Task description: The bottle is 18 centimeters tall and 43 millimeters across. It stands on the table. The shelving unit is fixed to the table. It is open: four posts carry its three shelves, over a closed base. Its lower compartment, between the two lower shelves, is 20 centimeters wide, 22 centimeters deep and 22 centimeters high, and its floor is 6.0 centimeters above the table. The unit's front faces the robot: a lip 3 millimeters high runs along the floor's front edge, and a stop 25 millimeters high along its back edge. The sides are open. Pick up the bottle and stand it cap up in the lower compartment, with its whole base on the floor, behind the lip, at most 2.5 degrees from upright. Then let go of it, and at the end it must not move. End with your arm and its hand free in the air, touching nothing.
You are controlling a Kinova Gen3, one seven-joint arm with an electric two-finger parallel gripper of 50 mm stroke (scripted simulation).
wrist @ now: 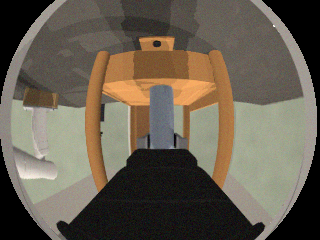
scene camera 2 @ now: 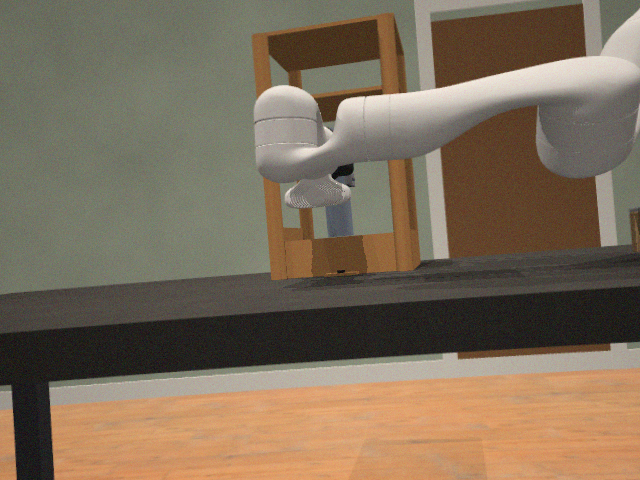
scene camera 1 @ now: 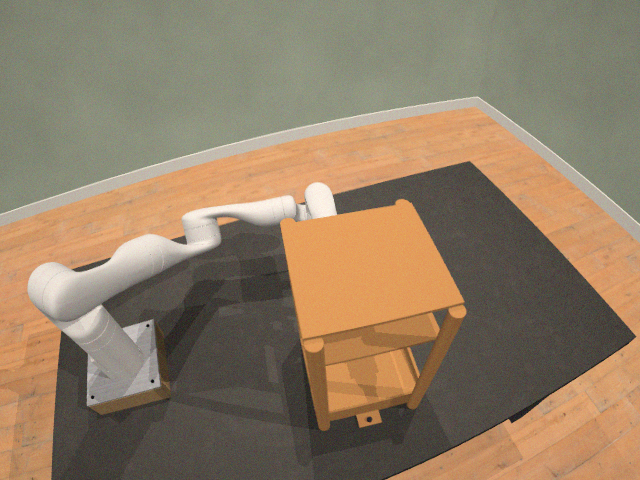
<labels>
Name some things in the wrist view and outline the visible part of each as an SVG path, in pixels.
The gripper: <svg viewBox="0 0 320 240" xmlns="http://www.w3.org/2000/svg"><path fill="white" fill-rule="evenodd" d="M69 224L93 240L230 240L253 226L208 173L198 166L197 159L187 150L188 139L181 137L177 133L174 133L175 149L148 149L150 147L150 133L146 133L143 137L138 137L136 139L137 150L128 157L126 166L114 175Z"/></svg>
A bottle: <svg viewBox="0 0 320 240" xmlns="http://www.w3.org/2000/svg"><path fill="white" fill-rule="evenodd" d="M155 85L150 88L150 149L174 149L173 88L168 85Z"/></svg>
</labels>
